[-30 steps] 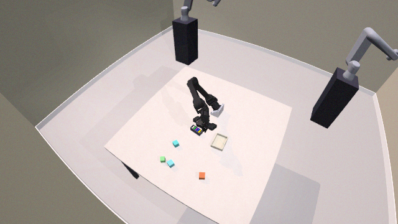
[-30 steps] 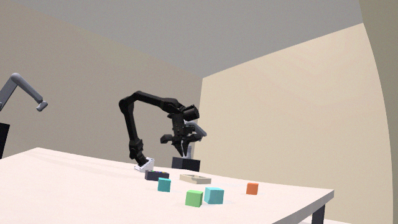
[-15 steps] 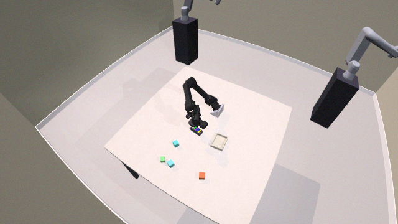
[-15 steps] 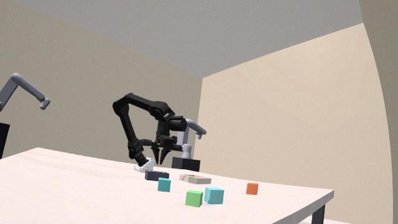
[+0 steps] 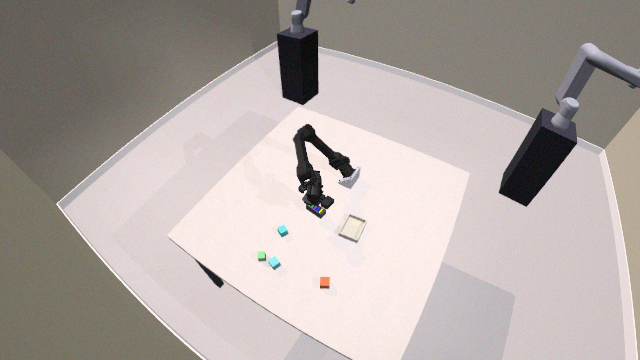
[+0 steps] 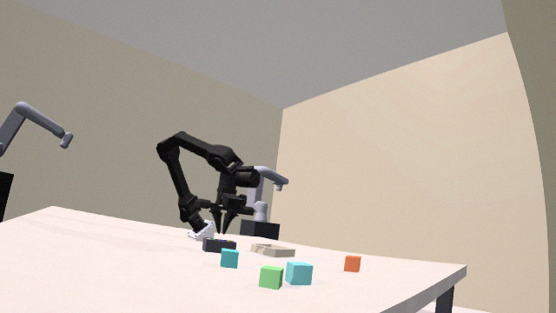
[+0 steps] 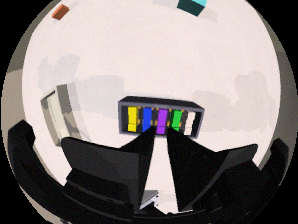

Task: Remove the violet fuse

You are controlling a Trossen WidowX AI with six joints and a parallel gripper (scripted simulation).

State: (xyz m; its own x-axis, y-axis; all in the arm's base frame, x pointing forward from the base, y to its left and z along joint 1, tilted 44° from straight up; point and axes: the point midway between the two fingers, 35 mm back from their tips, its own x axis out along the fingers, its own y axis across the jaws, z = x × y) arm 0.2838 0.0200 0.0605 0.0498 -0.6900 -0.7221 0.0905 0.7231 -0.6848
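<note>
My gripper tip is 3 cm above the violet fuse. Also, from my gripper tip: blue fuse 1 cm to the left, 3 cm below; yellow fuse 3 cm to the left, 3 cm below; green fuse 2 cm to the right, 3 cm below.
</note>
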